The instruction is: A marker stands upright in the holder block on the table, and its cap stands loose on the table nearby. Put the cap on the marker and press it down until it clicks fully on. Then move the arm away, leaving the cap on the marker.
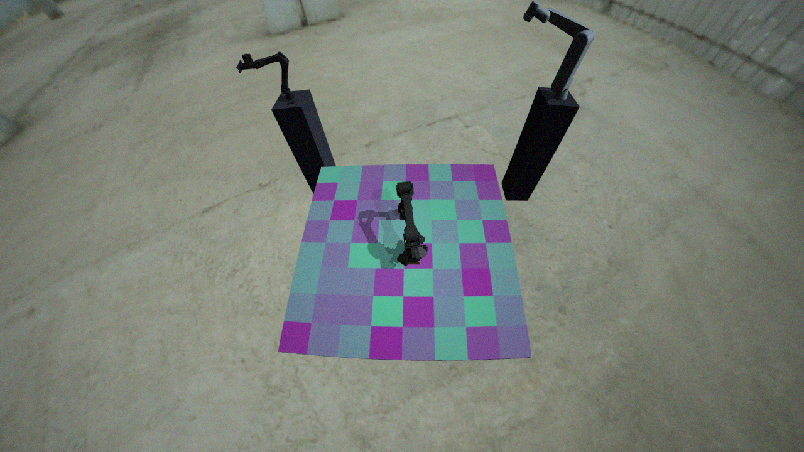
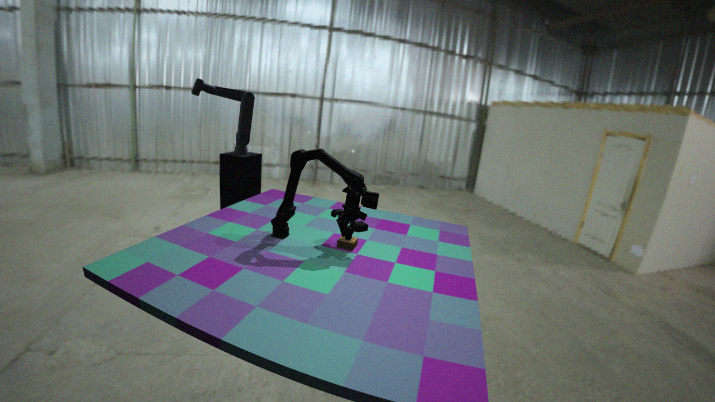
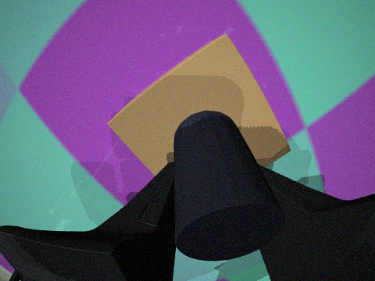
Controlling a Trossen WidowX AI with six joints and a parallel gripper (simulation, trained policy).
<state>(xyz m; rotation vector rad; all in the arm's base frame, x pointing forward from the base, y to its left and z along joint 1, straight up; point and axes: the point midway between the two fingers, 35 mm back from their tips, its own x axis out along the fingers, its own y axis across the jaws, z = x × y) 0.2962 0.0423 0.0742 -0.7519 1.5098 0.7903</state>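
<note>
Right now my gripper tip is 2 cm below the dark marker, 1 cm to the right of it and 1 cm short of it. From my gripper tip the other things lie so: dark cap (3 cm above, 1 cm to the left, 1 cm ahead).
</note>
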